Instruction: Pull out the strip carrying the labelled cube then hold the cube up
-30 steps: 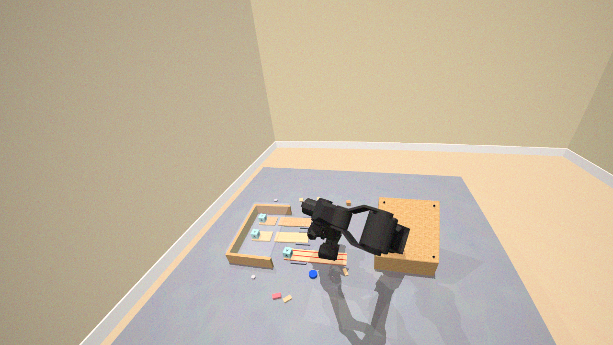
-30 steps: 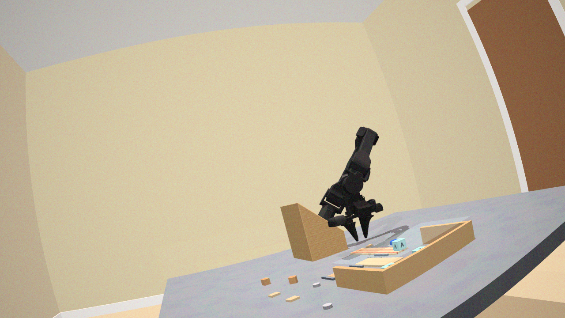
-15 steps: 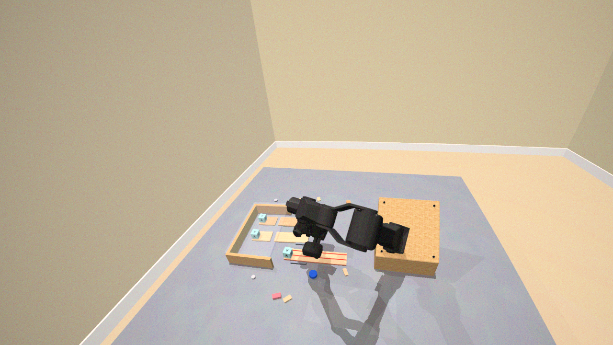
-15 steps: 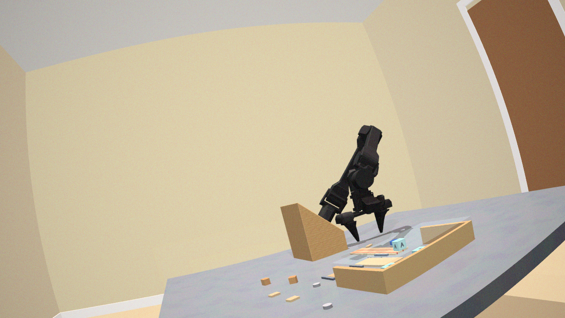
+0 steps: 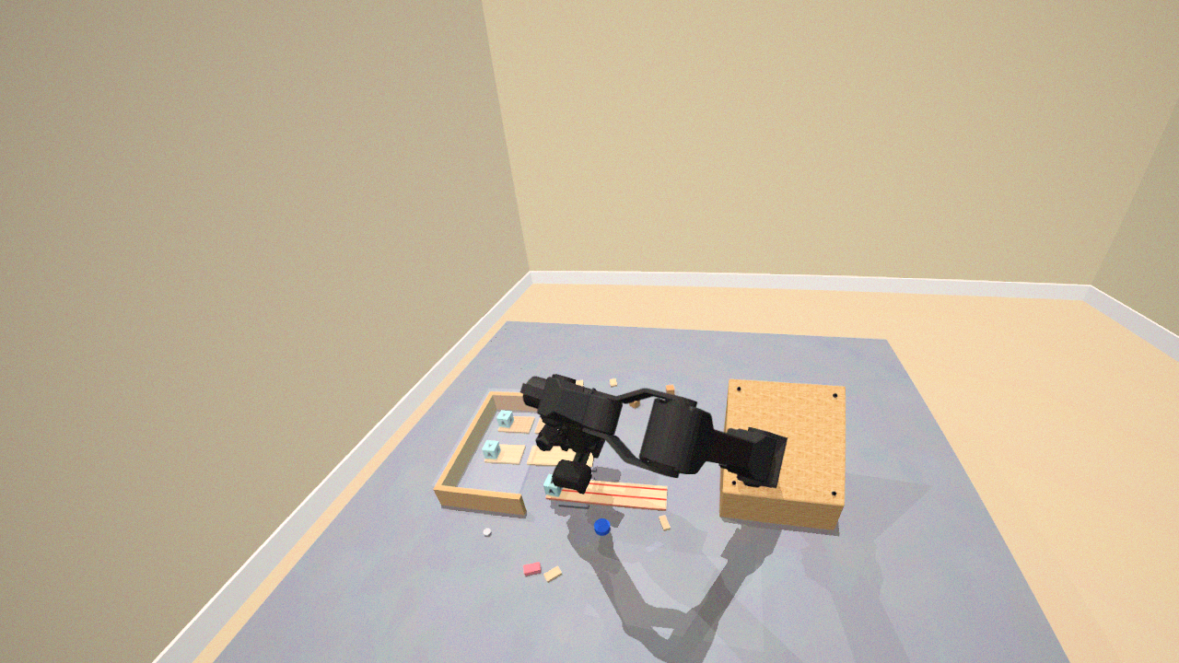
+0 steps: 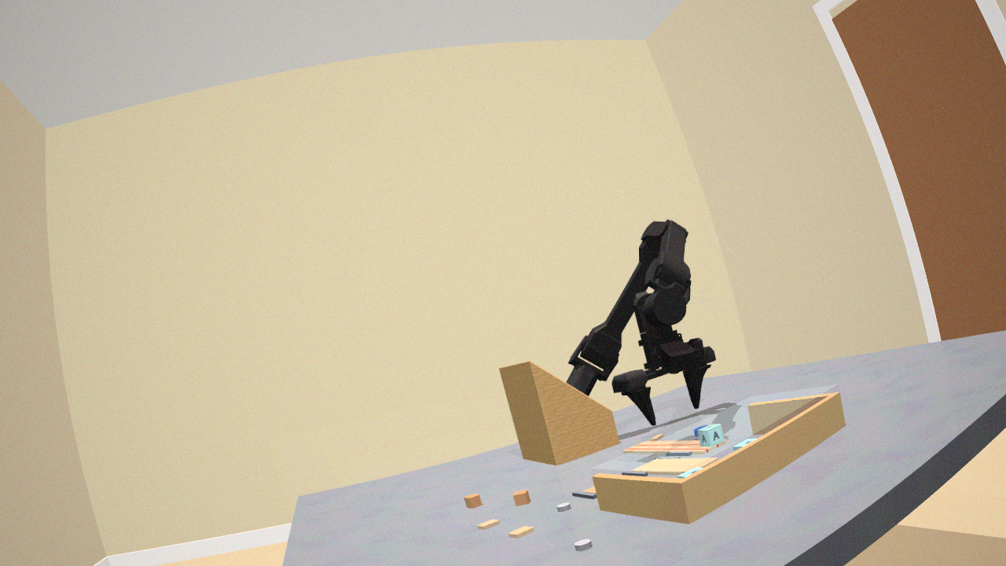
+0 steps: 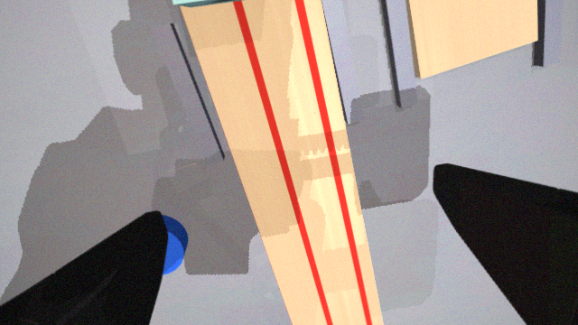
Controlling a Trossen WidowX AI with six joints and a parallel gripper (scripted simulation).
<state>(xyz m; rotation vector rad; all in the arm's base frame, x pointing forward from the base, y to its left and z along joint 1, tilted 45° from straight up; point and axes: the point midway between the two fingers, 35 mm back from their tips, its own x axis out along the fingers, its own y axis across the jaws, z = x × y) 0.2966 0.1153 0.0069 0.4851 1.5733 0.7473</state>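
Right now my gripper tip is 6 cm above the strip, 3 cm past it and 1 cm to the left of it. From my gripper tip the other things lie so: blue disc 7 cm to the left, 5 cm below, 5 cm behind.
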